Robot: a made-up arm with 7 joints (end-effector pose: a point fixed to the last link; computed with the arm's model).
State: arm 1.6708 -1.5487 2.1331 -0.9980 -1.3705 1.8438 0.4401
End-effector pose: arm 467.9 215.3 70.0 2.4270 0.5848 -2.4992
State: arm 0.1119 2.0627 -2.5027 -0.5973 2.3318 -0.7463 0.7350
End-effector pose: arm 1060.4 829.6 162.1 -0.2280 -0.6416 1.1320
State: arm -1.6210 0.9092 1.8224 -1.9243 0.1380 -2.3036 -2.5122
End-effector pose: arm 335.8 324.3 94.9 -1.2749 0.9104 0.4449
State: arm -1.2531 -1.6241 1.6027 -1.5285 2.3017 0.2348 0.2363
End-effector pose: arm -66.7 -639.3 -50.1 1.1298 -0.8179 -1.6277
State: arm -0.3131 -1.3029 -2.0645 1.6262 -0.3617 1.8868 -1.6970
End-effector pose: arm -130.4 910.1 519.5 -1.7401 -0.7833 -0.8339
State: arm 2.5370 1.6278 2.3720 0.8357 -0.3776 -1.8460 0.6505
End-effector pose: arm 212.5 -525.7 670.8 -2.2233 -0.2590 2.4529
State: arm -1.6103 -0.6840 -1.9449 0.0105 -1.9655 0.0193 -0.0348
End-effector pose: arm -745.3 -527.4 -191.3 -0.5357 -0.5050 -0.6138
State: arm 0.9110 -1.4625 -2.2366 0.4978 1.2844 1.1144 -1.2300
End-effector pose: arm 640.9 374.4 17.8 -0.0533 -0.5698 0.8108
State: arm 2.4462 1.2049 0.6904 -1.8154 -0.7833 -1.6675 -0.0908
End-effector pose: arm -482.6 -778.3 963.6 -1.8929 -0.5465 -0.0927
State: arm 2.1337 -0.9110 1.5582 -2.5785 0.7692 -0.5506 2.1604
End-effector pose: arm -465.2 22.3 60.7 -0.6032 0.2234 -2.6149
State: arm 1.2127 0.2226 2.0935 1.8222 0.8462 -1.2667 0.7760
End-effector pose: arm 782.1 -53.6 383.9 -1.9837 0.9920 -0.3038
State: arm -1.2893 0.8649 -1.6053 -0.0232 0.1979 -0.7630 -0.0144
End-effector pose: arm -641.2 803.6 -407.5 -0.0932 -0.1533 2.7722
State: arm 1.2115 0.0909 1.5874 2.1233 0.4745 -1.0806 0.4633
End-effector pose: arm 751.5 3.3 555.7 -2.0745 0.8060 0.3318
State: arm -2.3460 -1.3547 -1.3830 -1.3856 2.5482 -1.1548 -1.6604
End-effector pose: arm -741.5 -1430.4 -218.6 -0.1314 -0.9006 -0.2600
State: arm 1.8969 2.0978 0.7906 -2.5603 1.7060 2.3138 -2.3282
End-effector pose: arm 334.9 -30.4 475.0 0.5522 0.1577 0.5837
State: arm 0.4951 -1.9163 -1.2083 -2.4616 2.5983 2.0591 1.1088
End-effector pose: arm 304.5 1248.8 34.0 -3.0503 -0.5879 2.0229
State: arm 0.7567 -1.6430 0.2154 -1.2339 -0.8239 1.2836 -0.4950
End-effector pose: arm 277.9 648.5 -325.3 -0.9854 0.1870 0.5246
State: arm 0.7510 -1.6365 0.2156 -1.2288 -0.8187 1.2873 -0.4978
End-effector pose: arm 276.2 648.5 -325.3 -0.9912 0.1884 0.5273
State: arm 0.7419 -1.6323 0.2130 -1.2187 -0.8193 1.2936 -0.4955
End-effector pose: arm 273.2 651.9 -323.5 -0.9904 0.1913 0.5356
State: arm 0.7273 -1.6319 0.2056 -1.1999 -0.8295 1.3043 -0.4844
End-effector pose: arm 268.0 660.6 -318.7 -0.9783 0.1965 0.5527
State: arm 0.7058 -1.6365 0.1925 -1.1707 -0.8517 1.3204 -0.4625
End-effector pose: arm 259.4 675.9 -309.7 -0.9525 0.2042 0.5817
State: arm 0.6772 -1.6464 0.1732 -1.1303 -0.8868 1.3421 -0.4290
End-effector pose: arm 247.0 697.3 -296.0 -0.9122 0.2129 0.6236
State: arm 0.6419 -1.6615 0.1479 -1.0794 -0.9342 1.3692 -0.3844
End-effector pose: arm 230.3 723.7 -277.1 -0.8589 0.2205 0.6783
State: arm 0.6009 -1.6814 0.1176 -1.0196 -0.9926 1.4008 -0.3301
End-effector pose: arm 209.1 753.0 -252.7 -0.7949 0.2241 0.7443
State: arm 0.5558 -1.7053 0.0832 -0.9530 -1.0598 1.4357 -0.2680
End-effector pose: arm 184.2 782.6 -223.4 -0.7237 0.2211 0.8181
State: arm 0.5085 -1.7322 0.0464 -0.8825 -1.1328 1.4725 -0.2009
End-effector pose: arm 156.8 809.7 -190.3 -0.6494 0.2100 0.8947
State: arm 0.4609 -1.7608 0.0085 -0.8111 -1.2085 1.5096 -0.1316
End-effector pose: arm 128.8 832.4 -155.0 -0.5756 0.1907 0.9687
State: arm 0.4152 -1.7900 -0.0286 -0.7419 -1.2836 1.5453 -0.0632
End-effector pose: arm 102.1 849.3 -119.8 -0.5052 0.1652 1.0353
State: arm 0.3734 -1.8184 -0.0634 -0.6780 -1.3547 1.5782 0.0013
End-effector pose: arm 78.6 860.6 -87.0 -0.4407 0.1361 1.0910
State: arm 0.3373 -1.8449 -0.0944 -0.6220 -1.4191 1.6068 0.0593
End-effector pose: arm 59.4 867.0 -58.3 -0.3835 0.1069 1.1342
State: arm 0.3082 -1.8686 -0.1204 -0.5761 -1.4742 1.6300 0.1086
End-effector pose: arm 44.9 869.9 -35.0 -0.3347 0.0805 1.1652
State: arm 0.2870 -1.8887 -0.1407 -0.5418 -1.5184 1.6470 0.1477
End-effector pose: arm 35.1 871.0 -17.6 -0.2954 0.0588 1.1850
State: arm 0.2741 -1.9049 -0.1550 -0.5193 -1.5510 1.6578 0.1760
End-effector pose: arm 29.6 871.2 -5.5 -0.2660 0.0429 1.1955
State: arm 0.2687 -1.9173 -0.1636 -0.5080 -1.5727 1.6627 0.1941
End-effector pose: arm 27.6 871.5 1.7 -0.2462 0.0325 1.1988
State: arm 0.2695 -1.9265 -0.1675 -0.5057 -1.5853 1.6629 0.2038
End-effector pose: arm 28.4 872.1 5.3 -0.2344 0.0269 1.1969
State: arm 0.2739 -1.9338 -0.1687 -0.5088 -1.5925 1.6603 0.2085
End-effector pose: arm 30.6 872.9 6.9 -0.2274 0.0240 1.1922
